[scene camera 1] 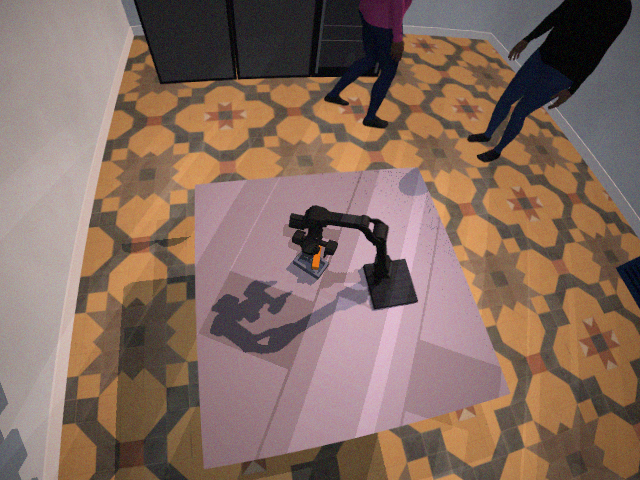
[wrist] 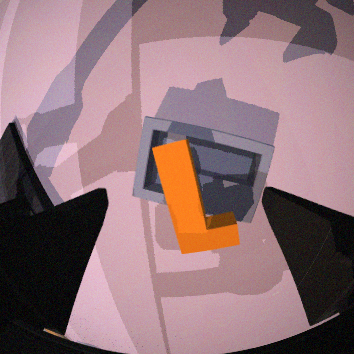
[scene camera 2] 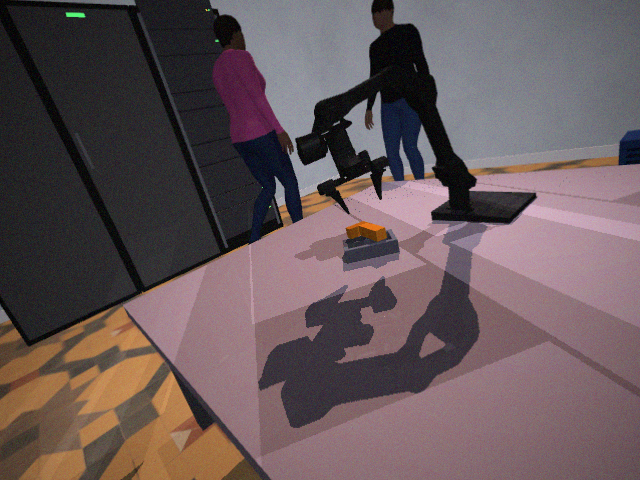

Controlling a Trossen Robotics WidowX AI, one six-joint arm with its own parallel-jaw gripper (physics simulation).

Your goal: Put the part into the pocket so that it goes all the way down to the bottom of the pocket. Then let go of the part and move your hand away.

My gripper is open, with nothing in its grasp. Also in view: an orange part.
